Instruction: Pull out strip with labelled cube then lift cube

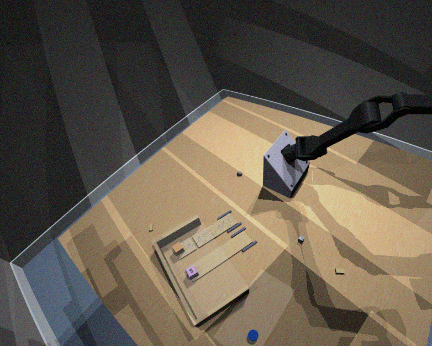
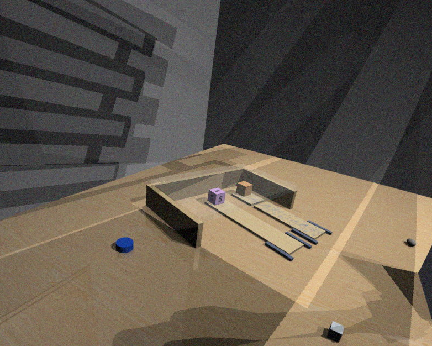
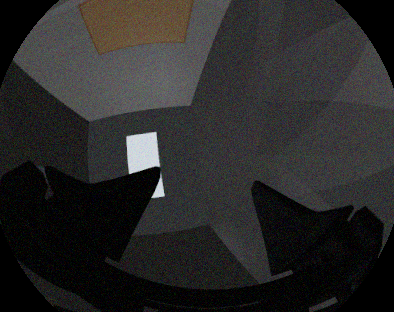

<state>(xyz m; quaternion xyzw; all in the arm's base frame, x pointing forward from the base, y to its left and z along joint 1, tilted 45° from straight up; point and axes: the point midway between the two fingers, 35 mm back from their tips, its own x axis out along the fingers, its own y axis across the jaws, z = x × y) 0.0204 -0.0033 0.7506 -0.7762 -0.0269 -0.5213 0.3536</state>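
The speckled strip lies 680 mm below my gripper tip, 590 mm to the right of it and 420 mm ahead of it. The rest, counted from my gripper tip: blue disc (680 mm below, 600 mm ahead, 260 mm to the right); then pebble (700 mm to the right, 680 mm below, 150 mm ahead).
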